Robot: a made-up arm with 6 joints. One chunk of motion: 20 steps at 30 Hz.
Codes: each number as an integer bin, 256 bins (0 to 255) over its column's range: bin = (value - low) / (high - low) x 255, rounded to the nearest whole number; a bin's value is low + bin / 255 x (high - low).
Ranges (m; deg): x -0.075..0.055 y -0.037..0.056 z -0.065..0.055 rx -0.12..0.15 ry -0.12..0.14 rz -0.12..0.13
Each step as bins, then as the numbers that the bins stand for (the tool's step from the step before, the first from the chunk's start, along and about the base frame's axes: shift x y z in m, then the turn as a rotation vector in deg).
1 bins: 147 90 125 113 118 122
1 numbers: -0.00006 -0.00418 -0.00618 0.000 0.000 0.000
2 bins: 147 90 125 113 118 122
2 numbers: -0.00006 -0.00418 -0.00618 0.000 0.000 0.000
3 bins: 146 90 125 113 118 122
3 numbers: -0.00057 -0.00418 -0.00618 0.000 0.000 0.000
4 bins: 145 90 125 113 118 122
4 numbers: -0.00108 -0.00418 -0.00618 0.000 0.000 0.000
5 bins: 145 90 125 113 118 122
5 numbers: -0.00108 -0.00418 -0.00618 0.000 0.000 0.000
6 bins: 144 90 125 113 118 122
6 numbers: -0.00159 -0.00418 -0.00618 0.000 0.000 0.000
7 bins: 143 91 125 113 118 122
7 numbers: -0.00210 -0.00381 -0.00618 0.000 0.000 0.000
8 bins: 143 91 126 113 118 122
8 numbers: -0.00210 -0.00381 -0.00571 0.000 0.000 0.000
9 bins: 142 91 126 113 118 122
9 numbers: -0.00261 -0.00381 -0.00571 0.000 0.000 0.000
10 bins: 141 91 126 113 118 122
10 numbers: -0.00312 -0.00381 -0.00571 0.000 0.000 0.000
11 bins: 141 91 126 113 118 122
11 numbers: -0.00312 -0.00381 -0.00571 0.000 0.000 0.000
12 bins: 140 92 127 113 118 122
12 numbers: -0.00363 -0.00345 -0.00524 0.000 0.000 0.000
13 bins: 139 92 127 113 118 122
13 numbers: -0.00414 -0.00345 -0.00524 0.000 0.000 0.000
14 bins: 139 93 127 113 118 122
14 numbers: -0.00414 -0.00308 -0.00524 0.000 0.000 0.000
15 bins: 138 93 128 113 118 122
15 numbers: -0.00465 -0.00308 -0.00476 0.000 0.000 0.000
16 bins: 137 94 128 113 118 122
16 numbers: -0.00516 -0.00272 -0.00476 0.000 0.000 0.000
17 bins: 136 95 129 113 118 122
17 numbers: -0.00567 -0.00235 -0.00429 0.000 0.000 0.000
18 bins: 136 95 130 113 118 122
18 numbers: -0.00567 -0.00235 -0.00382 0.000 0.000 0.000
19 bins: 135 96 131 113 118 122
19 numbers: -0.00618 -0.00199 -0.00335 0.000 0.000 0.000
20 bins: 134 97 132 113 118 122
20 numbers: -0.00669 -0.00162 -0.00288 0.000 0.000 0.000
